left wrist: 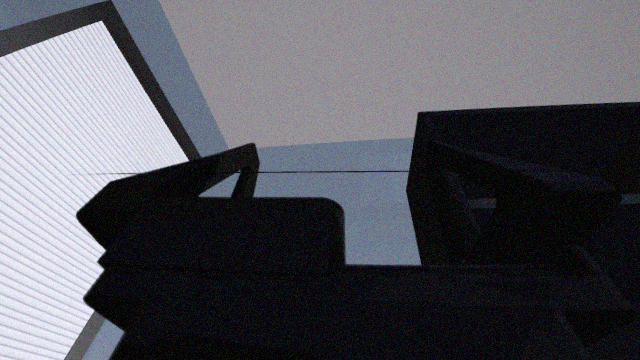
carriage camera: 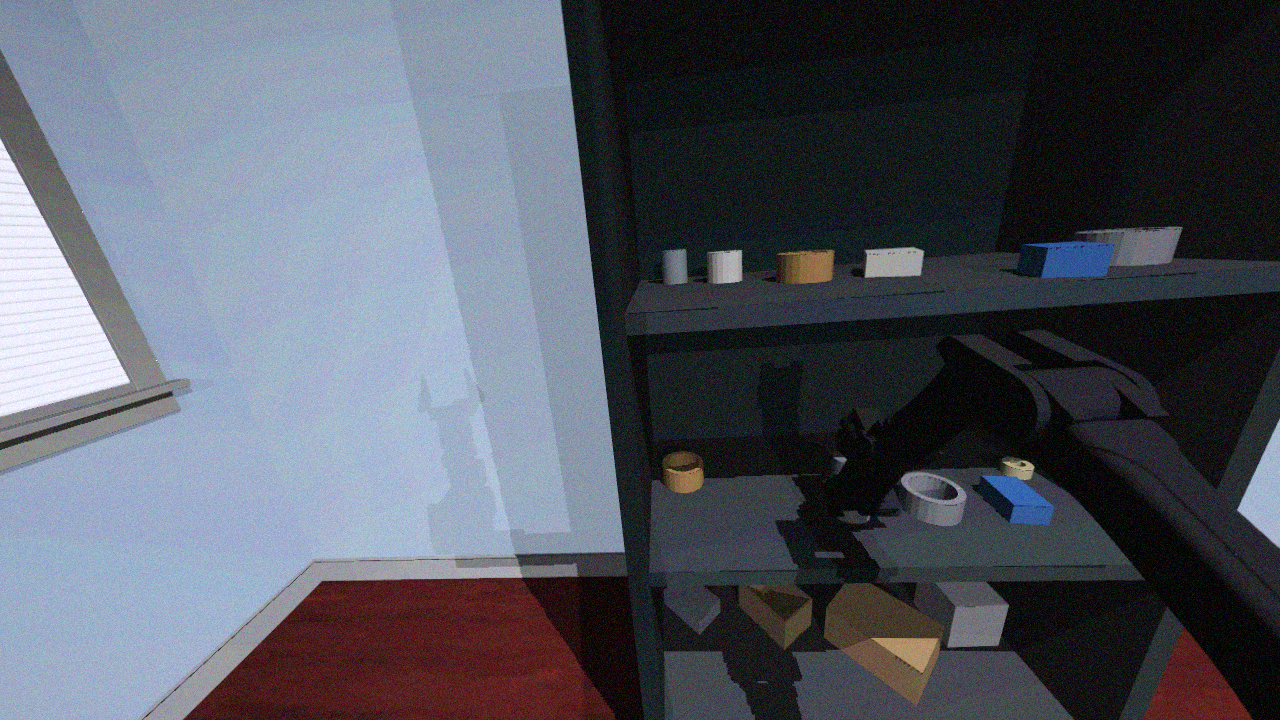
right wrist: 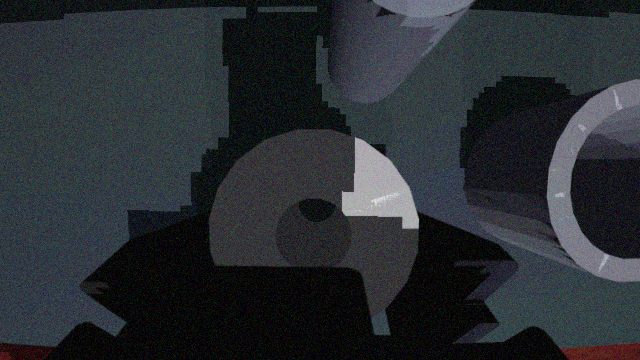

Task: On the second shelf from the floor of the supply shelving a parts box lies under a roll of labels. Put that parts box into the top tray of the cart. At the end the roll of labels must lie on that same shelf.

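Places are measured from the left arm's base along level axes (x ahead, y left, z up), in centimetres.
Pixels of known places: left gripper, fingertip midpoint: (left wrist: 340, 151); right gripper, fingertip midpoint: (carriage camera: 847, 513).
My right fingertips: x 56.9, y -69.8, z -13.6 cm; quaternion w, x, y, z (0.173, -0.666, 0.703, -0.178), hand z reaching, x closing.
For each thing: its top centre in the pictures, then the offset to it from my right fingertips. Level surfaces: height alone.
- second shelf, its level: dz -0.3 cm
- flat blue box, middle of its top: (carriage camera: 1015, 490) dy -30.7, dx -0.5, dz +3.7 cm
- grey ring, middle of its top: (carriage camera: 932, 487) dy -16.0, dx +0.6, dz +4.5 cm
- grey cylinder, middle of its top: (carriage camera: 846, 456) dy -3.9, dx +9.3, dz +6.7 cm
- orange ring, middle of its top: (carriage camera: 682, 462) dy +31.2, dx +14.3, dz +4.7 cm
- yellow roll, middle of its top: (carriage camera: 1017, 463) dy -40.8, dx +9.9, dz +2.2 cm
My right gripper (carriage camera: 850, 503) (right wrist: 317, 196) is shut on the roll of labels (right wrist: 270, 170), a pale grey-white disc with a round hole, partly hidden by the fingers. It is over the second shelf (carriage camera: 716, 528) (right wrist: 115, 110); I cannot tell whether the roll touches it. In the carriage camera the dark gripper hides most of the roll. A flat blue box (carriage camera: 1015, 499) lies to the right on that shelf, nothing on top of it. My left gripper (left wrist: 340, 151) is open and empty in the left wrist view, before wall and ceiling. The cart does not show.
A grey ring (carriage camera: 932, 498) (right wrist: 560, 185) and a grey cylinder (carriage camera: 838, 463) (right wrist: 370, 60) stand close to my right gripper. An orange ring (carriage camera: 682, 472) stands at the shelf's left, a yellow roll (carriage camera: 1016, 467) behind the blue box. Boxes lie below; the upper shelf (carriage camera: 760, 306) holds small items.
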